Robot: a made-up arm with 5 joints. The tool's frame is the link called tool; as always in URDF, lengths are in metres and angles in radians. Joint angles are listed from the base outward.
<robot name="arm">
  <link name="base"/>
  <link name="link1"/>
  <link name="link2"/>
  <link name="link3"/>
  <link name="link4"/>
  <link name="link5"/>
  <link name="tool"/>
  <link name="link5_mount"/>
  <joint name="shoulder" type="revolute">
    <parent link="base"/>
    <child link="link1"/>
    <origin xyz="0 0 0.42" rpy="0 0 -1.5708"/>
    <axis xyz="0 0 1"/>
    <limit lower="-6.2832" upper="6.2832"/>
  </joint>
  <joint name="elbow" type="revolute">
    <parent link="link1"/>
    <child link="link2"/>
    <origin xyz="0 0 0" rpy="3.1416 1.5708 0"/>
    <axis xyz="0 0 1"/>
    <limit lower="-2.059" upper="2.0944"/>
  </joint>
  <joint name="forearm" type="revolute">
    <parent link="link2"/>
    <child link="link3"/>
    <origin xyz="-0.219 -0.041 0"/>
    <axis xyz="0 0 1"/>
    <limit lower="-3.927" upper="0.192"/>
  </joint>
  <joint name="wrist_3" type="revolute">
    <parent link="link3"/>
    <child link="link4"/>
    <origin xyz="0.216 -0.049 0"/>
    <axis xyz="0 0 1"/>
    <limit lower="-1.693" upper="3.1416"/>
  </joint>
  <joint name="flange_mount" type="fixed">
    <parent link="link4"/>
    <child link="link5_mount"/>
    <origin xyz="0.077 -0.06 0"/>
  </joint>
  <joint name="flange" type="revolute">
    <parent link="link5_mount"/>
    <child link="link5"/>
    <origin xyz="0.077 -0.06 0" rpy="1.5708 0 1.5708"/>
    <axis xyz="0 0 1"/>
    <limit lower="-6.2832" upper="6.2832"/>
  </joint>
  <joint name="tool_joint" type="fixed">
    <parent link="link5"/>
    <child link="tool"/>
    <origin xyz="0 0 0" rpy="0 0 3.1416"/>
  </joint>
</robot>
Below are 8 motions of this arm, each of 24 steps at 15 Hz.
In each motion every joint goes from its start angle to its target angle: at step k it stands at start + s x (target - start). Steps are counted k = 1, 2, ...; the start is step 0. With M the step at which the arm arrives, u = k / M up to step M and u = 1 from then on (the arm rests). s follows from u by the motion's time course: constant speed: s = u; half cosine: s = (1 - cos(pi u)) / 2; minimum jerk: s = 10 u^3 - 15 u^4 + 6 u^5.
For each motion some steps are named. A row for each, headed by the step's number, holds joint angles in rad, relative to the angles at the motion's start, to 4 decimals.
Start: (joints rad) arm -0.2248 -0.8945 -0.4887 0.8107 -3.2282
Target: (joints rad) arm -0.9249 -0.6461 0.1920 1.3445 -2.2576
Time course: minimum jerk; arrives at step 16
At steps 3, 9, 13, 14, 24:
3: -0.0341 0.0121 0.0332 0.0260 0.0473
9: -0.4312 0.1530 0.4193 0.3288 0.5979
13: -0.6660 0.2363 0.6475 0.5078 0.9233
14: -0.6889 0.2444 0.6698 0.5252 0.9550
24: -0.7001 0.2484 0.6807 0.5338 0.9706

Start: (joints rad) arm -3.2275 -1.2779 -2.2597 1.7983 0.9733
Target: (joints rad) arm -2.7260 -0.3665 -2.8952 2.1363 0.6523
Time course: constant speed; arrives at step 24
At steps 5, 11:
5: 0.1045 0.1899 -0.1324 0.0704 -0.0669
11: 0.2299 0.4177 -0.2913 0.1549 -0.1471

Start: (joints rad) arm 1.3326 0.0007 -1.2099 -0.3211 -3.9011
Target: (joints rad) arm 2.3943 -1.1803 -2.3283 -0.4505 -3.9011
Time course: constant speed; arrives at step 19
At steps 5, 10, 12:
5: 0.2794 -0.3108 -0.2943 -0.0341 0.0000
10: 0.5588 -0.6216 -0.5886 -0.0681 0.0000
12: 0.6705 -0.7459 -0.7064 -0.0817 0.0000

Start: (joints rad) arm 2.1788 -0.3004 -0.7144 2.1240 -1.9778
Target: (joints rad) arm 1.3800 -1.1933 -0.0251 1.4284 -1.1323
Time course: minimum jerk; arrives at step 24
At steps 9, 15, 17, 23, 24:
9: -0.2198 -0.2457 0.1897 -0.1914 0.2327
15: -0.5790 -0.6472 0.4996 -0.5042 0.6128
17: -0.6772 -0.7570 0.5844 -0.5897 0.7168
23: -0.7983 -0.8923 0.6888 -0.6951 0.8449
24: -0.7988 -0.8929 0.6893 -0.6956 0.8455

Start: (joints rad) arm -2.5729 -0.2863 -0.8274 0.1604 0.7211
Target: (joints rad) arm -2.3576 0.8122 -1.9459 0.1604 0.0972
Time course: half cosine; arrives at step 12
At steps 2, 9, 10, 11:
2: 0.0144 0.0736 -0.0749 0.0000 -0.0418
9: 0.1838 0.9376 -0.9547 0.0000 -0.5325
10: 0.2009 1.0249 -1.0436 0.0000 -0.5821
11: 0.2116 1.0798 -1.0994 0.0000 -0.6133

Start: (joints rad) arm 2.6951 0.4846 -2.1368 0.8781 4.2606
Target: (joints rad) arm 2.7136 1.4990 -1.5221 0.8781 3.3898
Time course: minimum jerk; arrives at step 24
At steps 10, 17, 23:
10: 0.0064 0.3516 0.2131 0.0000 -0.3018
17: 0.0157 0.8600 0.5211 0.0000 -0.7382
23: 0.0185 1.0137 0.6143 0.0000 -0.8702

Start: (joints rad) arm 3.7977 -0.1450 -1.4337 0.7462 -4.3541
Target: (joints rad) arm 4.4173 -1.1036 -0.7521 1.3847 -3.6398
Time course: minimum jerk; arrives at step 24
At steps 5, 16, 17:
5: 0.0400 -0.0618 0.0440 0.0412 0.0461
16: 0.4896 -0.7574 0.5385 0.5045 0.5644
17: 0.5253 -0.8127 0.5778 0.5413 0.6056

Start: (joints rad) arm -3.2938 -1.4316 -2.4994 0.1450 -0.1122
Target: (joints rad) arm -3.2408 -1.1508 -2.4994 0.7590 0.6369
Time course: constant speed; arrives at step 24
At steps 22, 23, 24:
22: 0.0486 0.2574 0.0000 0.5628 0.6867
23: 0.0508 0.2691 0.0000 0.5884 0.7179
24: 0.0530 0.2808 0.0000 0.6140 0.7491

